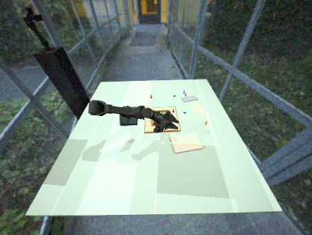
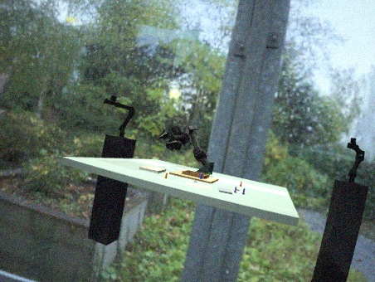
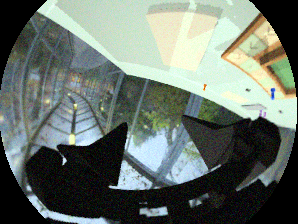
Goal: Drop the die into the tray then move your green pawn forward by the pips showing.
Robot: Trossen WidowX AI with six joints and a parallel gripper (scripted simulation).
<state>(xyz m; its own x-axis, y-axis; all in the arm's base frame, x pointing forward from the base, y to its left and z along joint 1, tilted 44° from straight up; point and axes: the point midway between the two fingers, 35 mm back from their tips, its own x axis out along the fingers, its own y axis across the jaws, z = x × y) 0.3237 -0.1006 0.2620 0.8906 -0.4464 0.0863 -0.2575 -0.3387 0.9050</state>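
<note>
Right now the green pawn is 190 mm behind my gripper tip, 320 mm to the left of it and 180 mm below it. Also, from my gripper tip: tan slab (70 mm ahead, 200 mm below); then blue pawn (30 mm ahead, 320 mm to the left, 180 mm below); then orange pawn (280 mm ahead, 170 mm to the left, 190 mm below).
</note>
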